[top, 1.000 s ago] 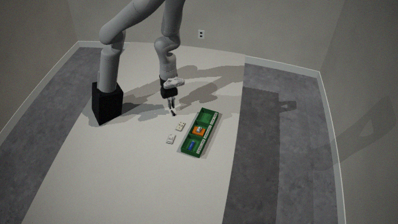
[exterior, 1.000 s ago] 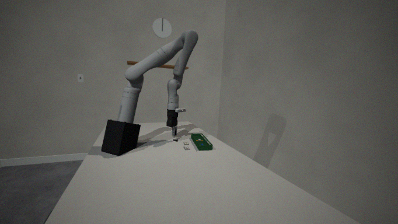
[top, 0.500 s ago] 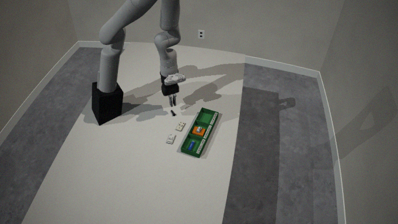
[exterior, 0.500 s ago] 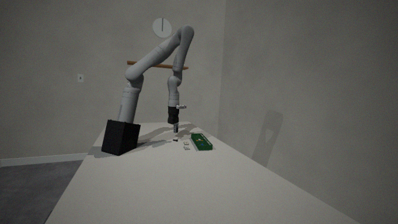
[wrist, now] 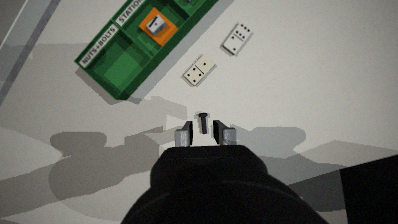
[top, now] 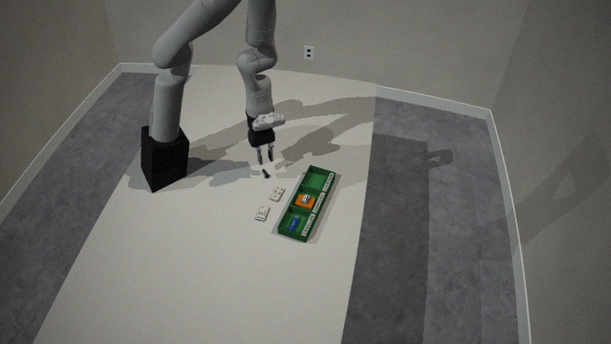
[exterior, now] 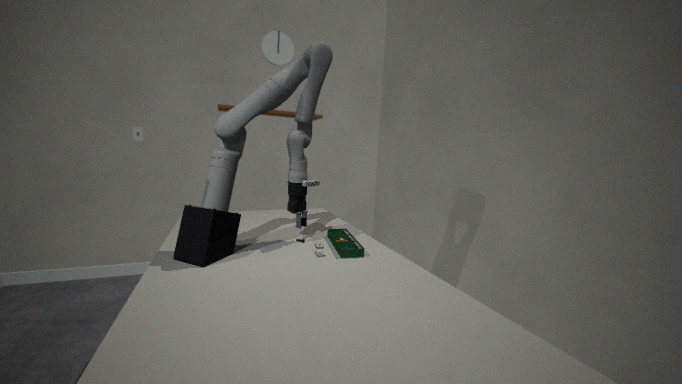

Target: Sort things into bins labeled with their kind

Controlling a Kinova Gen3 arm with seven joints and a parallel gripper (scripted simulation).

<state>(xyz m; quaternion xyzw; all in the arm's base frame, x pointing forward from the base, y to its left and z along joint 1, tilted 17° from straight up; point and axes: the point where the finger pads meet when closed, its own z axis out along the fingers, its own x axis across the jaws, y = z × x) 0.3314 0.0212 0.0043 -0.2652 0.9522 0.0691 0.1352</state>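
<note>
Right now my hand is 70 mm above the black bolt and 10 mm to the left of it. Round my hand: green three-part bin: 150 mm ahead, 100 mm to the right, 60 mm below; grey piece: 140 mm ahead, 90 mm to the right, 50 mm below; orange flat block: 140 mm ahead, 100 mm to the right, 70 mm below.
</note>
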